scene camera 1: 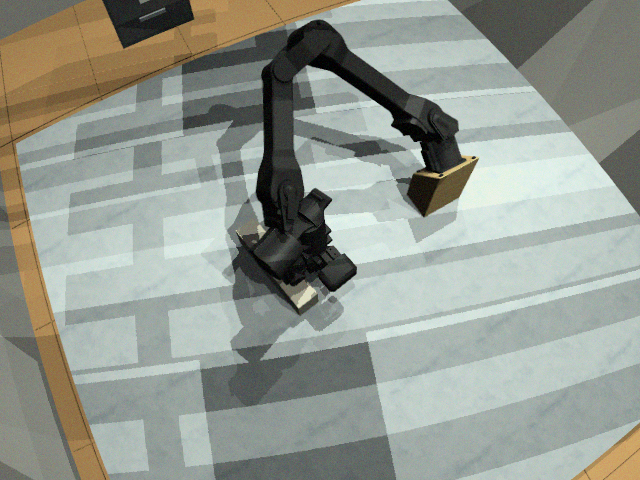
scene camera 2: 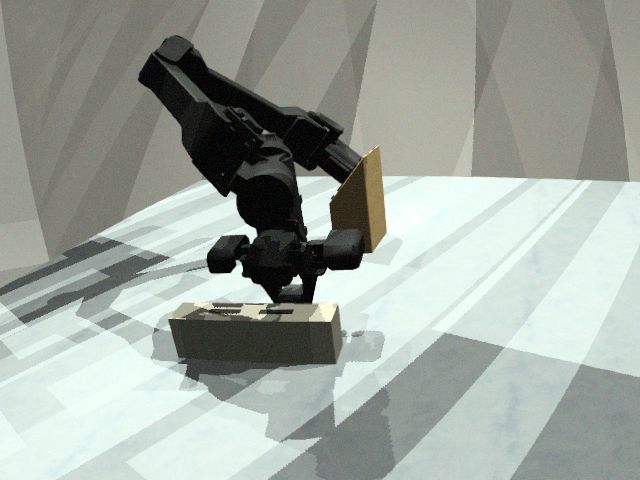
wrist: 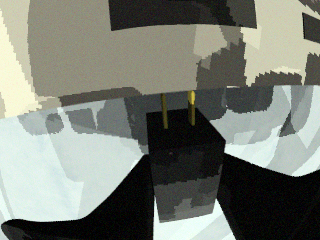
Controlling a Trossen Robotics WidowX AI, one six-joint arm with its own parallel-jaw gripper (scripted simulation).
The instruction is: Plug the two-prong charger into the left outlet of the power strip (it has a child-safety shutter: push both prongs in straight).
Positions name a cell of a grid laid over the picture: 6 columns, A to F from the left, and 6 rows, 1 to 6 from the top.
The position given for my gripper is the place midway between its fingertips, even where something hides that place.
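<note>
Scene camera 2 shows my gripper (scene camera 2: C4), and scene camera 1 shows my gripper (scene camera 1: C4) too. In the wrist view, my gripper (wrist: D4) is holding a black two-prong charger (wrist: D4).
</note>
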